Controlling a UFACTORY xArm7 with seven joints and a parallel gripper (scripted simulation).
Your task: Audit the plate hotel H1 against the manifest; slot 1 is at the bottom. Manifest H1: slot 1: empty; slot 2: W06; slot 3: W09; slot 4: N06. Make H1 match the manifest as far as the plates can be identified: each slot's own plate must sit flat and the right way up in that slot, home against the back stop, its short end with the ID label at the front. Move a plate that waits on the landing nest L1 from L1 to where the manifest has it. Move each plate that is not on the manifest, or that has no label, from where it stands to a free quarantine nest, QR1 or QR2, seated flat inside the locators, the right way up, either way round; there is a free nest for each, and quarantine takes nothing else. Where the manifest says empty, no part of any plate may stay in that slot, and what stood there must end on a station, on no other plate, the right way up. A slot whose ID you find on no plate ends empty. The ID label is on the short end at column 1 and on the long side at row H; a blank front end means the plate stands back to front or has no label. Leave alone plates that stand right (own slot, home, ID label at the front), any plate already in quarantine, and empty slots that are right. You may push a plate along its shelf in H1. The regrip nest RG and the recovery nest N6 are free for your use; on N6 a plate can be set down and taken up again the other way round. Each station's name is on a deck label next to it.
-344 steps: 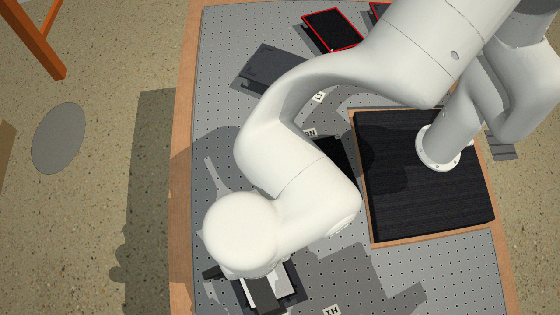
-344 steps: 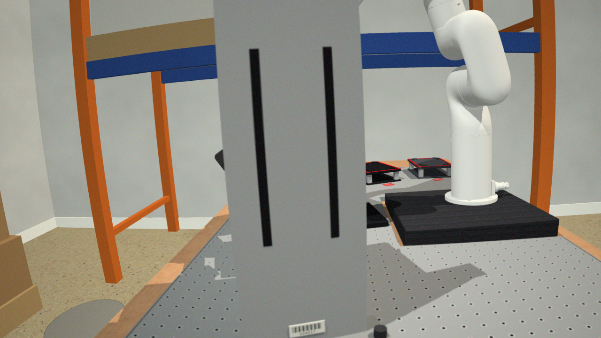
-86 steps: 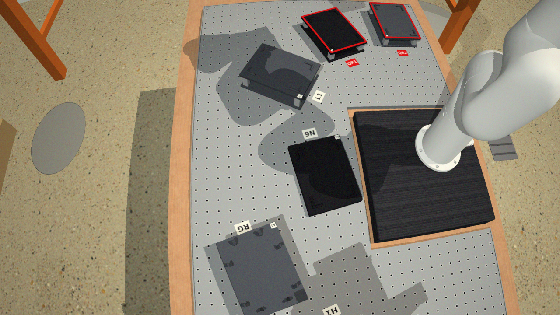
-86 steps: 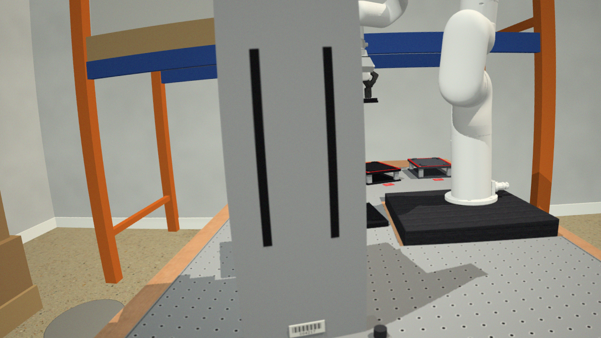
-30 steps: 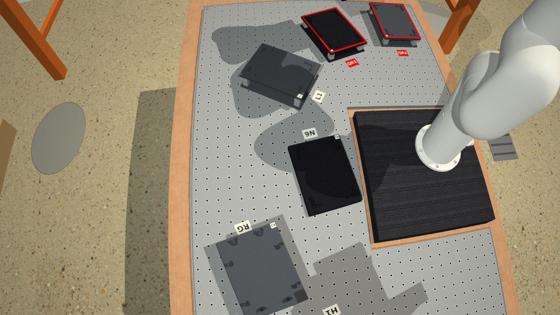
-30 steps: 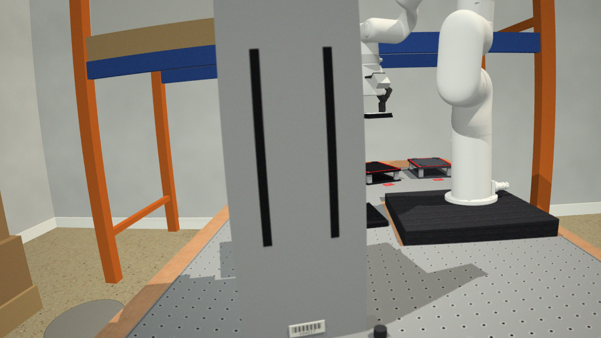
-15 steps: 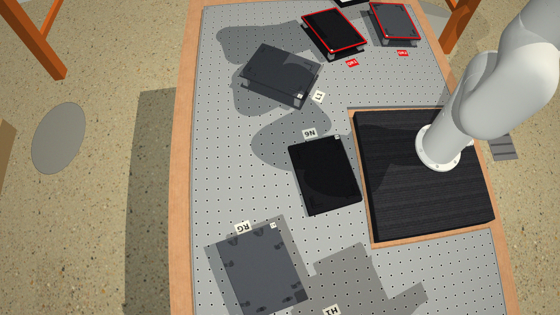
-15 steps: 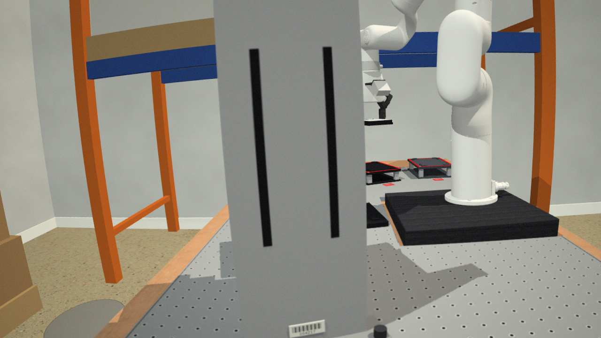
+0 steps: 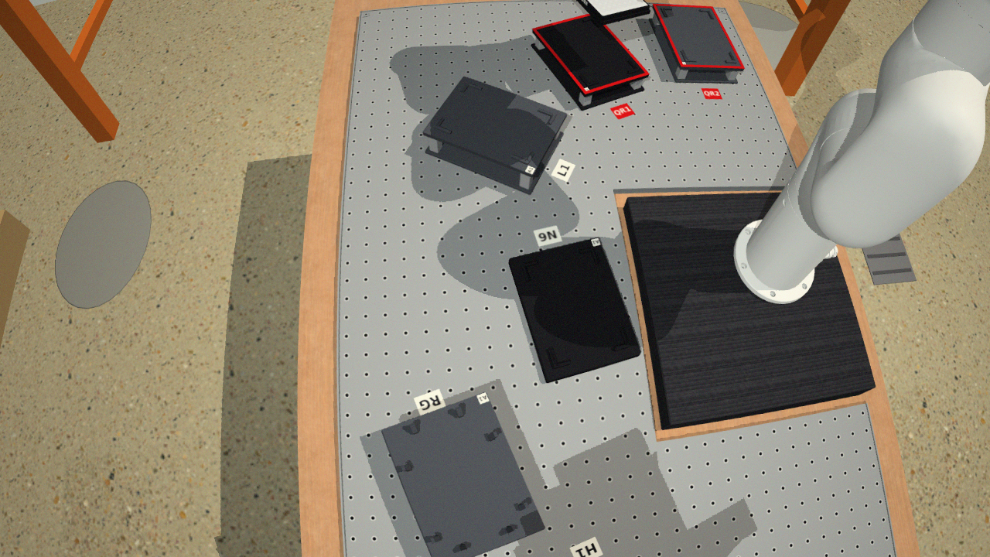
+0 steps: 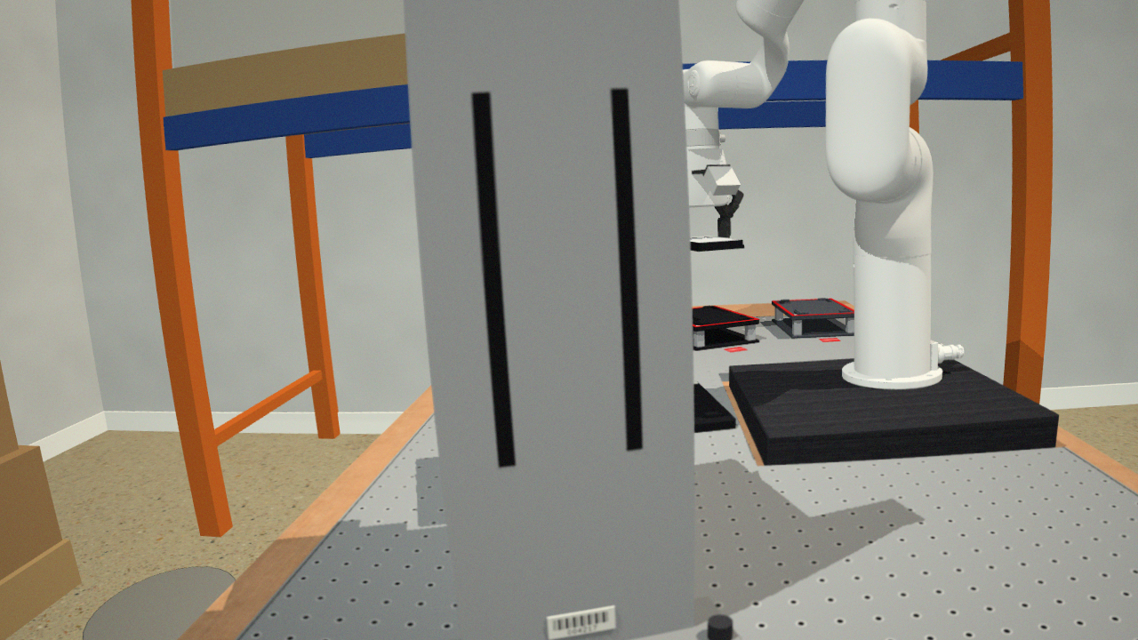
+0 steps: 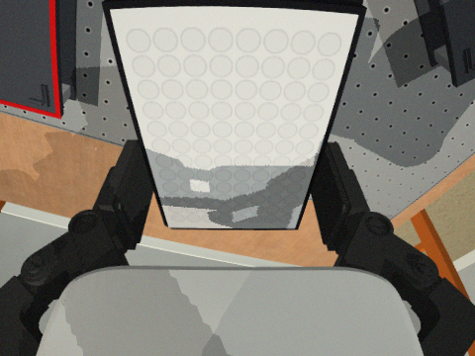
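Now: the quarantine nest QR1 10 mm to the left of my hand and 140 mm below it. Also, from my hand: white well plate: 10 mm to the left, 10 mm below; then landing nest L1: 180 mm ahead, 140 mm to the left, 130 mm below; then quarantine nest QR2: 210 mm behind, 20 mm to the right, 140 mm below.
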